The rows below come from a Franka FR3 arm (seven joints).
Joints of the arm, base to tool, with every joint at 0 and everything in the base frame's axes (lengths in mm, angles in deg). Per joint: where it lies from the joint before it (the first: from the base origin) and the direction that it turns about. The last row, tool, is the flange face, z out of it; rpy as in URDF.
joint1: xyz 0 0 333 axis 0 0 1
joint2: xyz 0 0 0 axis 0 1 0
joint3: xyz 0 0 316 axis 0 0 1
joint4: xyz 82.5 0 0 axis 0 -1 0
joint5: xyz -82.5 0 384 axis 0 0 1
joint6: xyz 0 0 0 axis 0 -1 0
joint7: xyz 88 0 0 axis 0 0 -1
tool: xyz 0 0 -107 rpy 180 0 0
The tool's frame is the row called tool.
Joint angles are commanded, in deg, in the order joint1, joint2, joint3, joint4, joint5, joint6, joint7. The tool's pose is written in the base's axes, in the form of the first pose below.
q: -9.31, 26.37, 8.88, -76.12, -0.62, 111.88, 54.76
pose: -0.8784 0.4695 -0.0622 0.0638 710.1 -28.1 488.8
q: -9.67, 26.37, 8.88, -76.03, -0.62, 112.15, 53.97
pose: -0.8799 0.4662 -0.0657 0.0645 710.5 -32.6 490.0
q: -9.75, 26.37, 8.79, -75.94, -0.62, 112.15, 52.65
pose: -0.8845 0.4572 -0.0673 0.0637 710.5 -34.6 490.7
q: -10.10, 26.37, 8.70, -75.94, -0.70, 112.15, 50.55
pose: -0.8912 0.4441 -0.0691 0.0612 710.3 -39.9 490.7
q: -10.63, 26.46, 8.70, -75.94, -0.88, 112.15, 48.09
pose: -0.8988 0.4287 -0.0705 0.0578 710.1 -46.7 489.6
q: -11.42, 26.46, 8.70, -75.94, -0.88, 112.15, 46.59
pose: -0.9015 0.4231 -0.0716 0.0564 709.4 -56.5 489.6
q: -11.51, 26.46, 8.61, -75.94, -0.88, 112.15, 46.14
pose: -0.9025 0.4209 -0.0720 0.0557 709.3 -58.5 489.5
